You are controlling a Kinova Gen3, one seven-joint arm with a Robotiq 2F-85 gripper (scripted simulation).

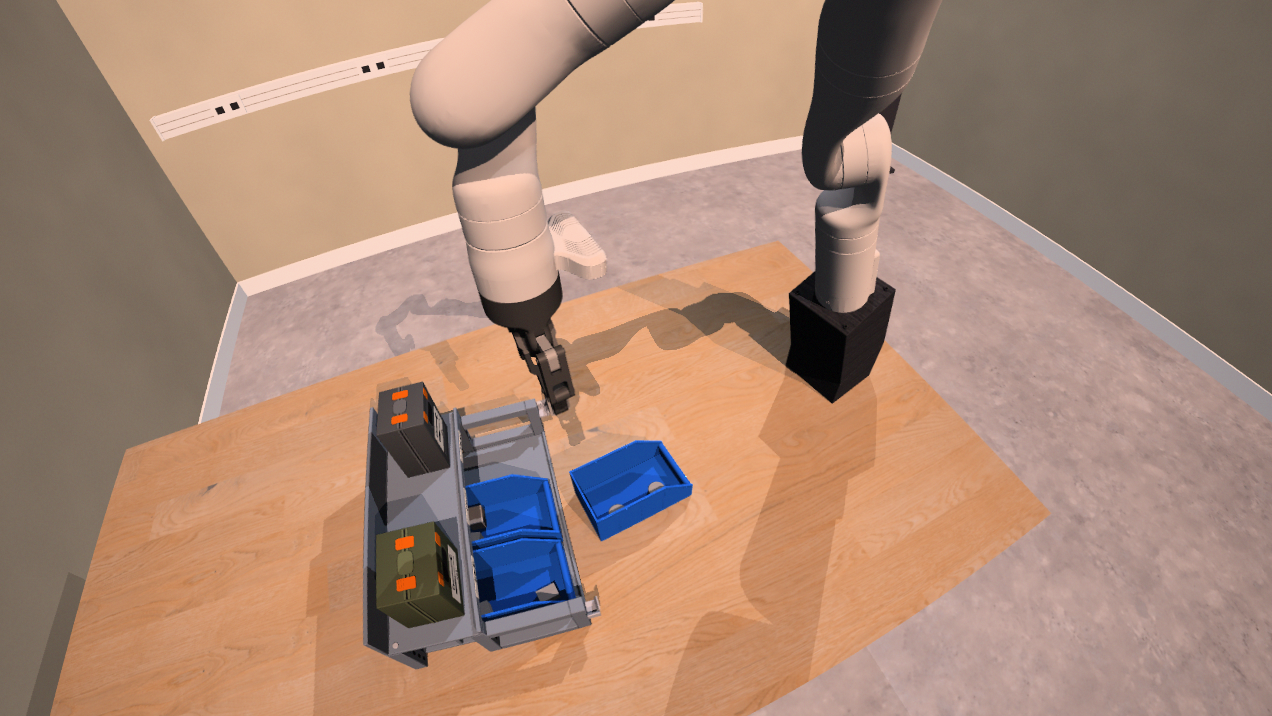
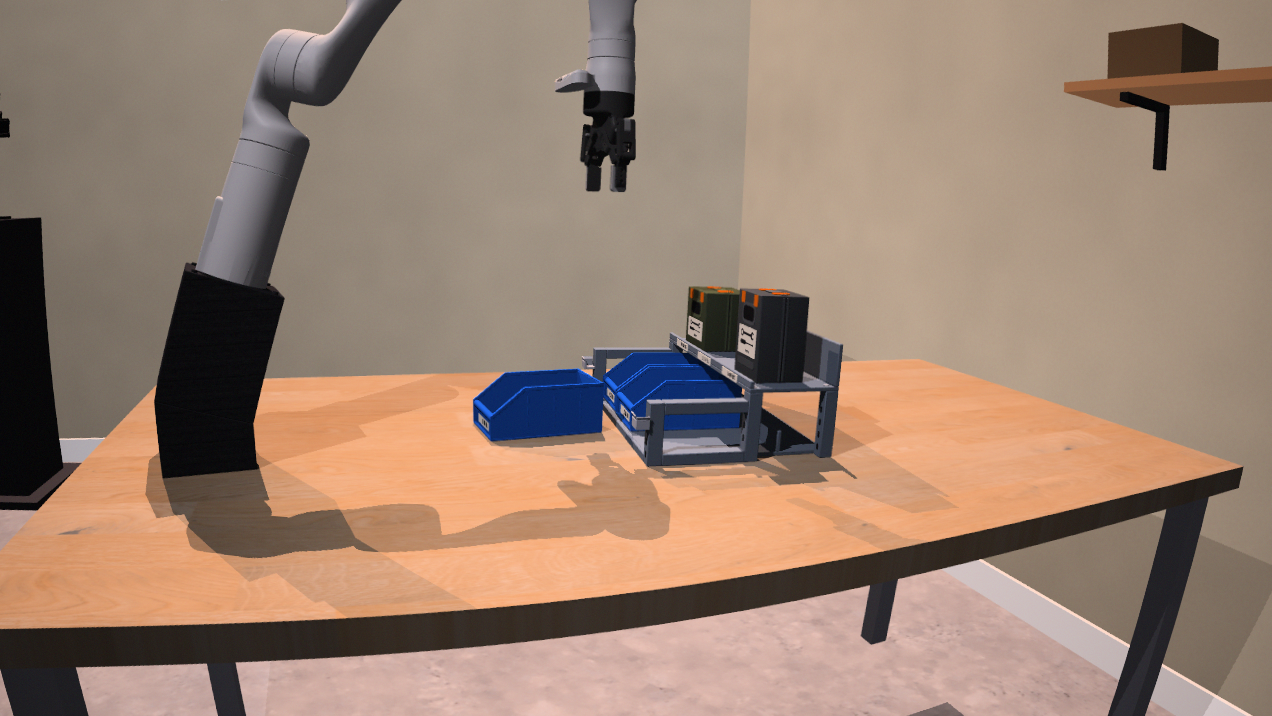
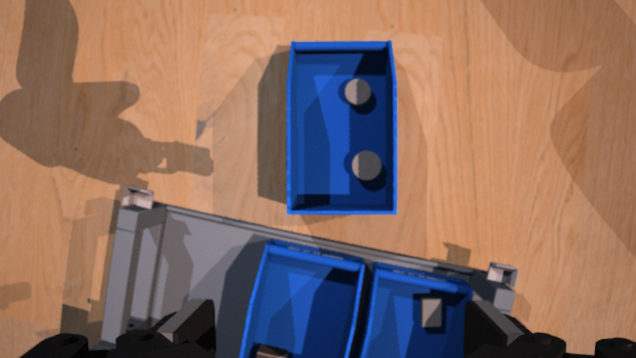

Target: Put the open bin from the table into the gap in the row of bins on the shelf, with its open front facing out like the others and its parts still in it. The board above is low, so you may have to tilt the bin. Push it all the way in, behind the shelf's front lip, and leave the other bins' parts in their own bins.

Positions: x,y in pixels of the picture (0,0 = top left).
Labels:
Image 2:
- gripper: 604,191
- blue bin: 546,403
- black case: 772,325
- green case: 712,315
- blue bin: 665,382
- blue bin: 635,363

